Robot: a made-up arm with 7 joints. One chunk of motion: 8 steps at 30 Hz.
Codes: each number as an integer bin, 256 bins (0 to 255) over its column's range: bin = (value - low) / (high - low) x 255, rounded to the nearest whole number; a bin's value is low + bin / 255 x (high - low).
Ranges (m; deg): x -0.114..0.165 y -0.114..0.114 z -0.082..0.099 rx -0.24..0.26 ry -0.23..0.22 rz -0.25..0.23
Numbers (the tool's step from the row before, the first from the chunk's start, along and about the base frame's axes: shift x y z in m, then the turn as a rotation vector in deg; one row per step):
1: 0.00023 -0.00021 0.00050 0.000 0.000 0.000
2: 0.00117 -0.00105 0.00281 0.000 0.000 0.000
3: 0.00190 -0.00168 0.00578 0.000 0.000 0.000
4: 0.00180 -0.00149 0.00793 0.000 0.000 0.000
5: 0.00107 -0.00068 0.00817 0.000 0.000 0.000
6: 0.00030 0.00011 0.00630 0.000 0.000 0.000
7: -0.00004 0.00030 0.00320 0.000 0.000 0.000
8: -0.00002 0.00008 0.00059 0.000 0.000 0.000
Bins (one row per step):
1: 104 127 116 122 130 133
2: 105 126 119 122 130 133
3: 106 126 124 122 130 133
4: 106 126 127 122 130 133
5: 105 127 127 122 130 133
6: 104 128 124 122 130 133
7: 104 128 120 122 130 133
8: 104 128 116 122 130 133

